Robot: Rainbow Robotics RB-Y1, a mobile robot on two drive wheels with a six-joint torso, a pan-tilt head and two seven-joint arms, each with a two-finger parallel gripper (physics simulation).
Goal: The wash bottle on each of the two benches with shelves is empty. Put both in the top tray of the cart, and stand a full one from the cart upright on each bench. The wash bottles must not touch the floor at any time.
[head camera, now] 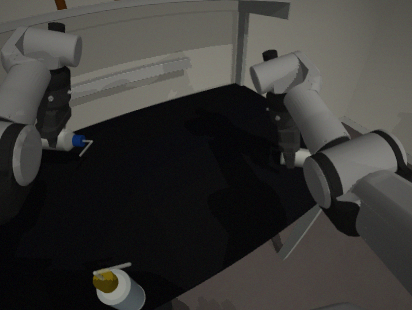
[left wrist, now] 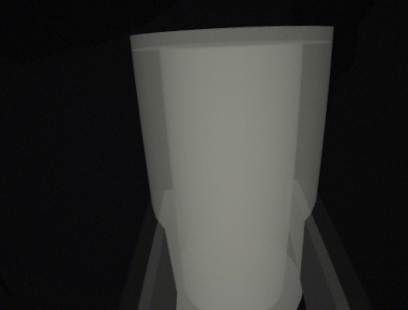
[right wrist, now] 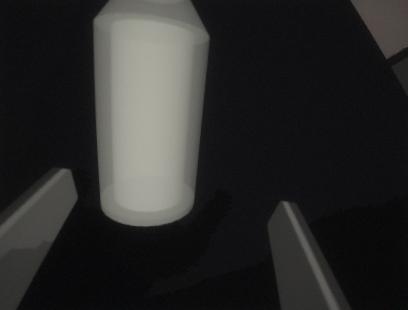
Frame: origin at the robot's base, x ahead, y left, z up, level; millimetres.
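Where they show: left gripper, fingertip midpoint: (head camera: 57,140) (left wrist: 231,201); right gripper, fingertip midpoint: (head camera: 291,153) (right wrist: 176,199).
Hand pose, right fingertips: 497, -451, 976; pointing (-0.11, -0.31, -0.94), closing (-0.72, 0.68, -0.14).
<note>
After its pixels a point has its place, as x, y, z.
My left gripper (head camera: 50,144) @[740, 167, 1069] (left wrist: 231,201) @[740, 167, 1069] is shut on a white wash bottle with a blue cap (head camera: 65,140) @[704, 134, 1083] (left wrist: 230,125) @[752, 202, 1109] and a bent spout, held sideways over the dark bench top (head camera: 150,200) @[562, -35, 915]. My right gripper (head camera: 286,162) (right wrist: 176,199) @[497, -451, 976] is open, close above a white wash bottle (head camera: 302,157) @[476, -482, 965] (right wrist: 147,105) @[483, -495, 973] that lies on its side. In the right wrist view its base end reaches between the open fingertips, nearer one finger; its cap is hidden. A wash bottle with a yellow cap (head camera: 131,294) @[316, 48, 1001] and bluish liquid stands near the front edge of the bench top.
A grey shelf post (head camera: 242,55) @[1093, -653, 1084] rises at the back corner of the bench, with a long pale rail (head camera: 135,73) @[1045, -116, 1097] behind the back edge. A light bar (head camera: 300,234) @[418, -676, 379] shows beyond the front edge, above the brownish floor (head camera: 255,280) @[389, -447, 1]. Arm shadows darken the bench top.
</note>
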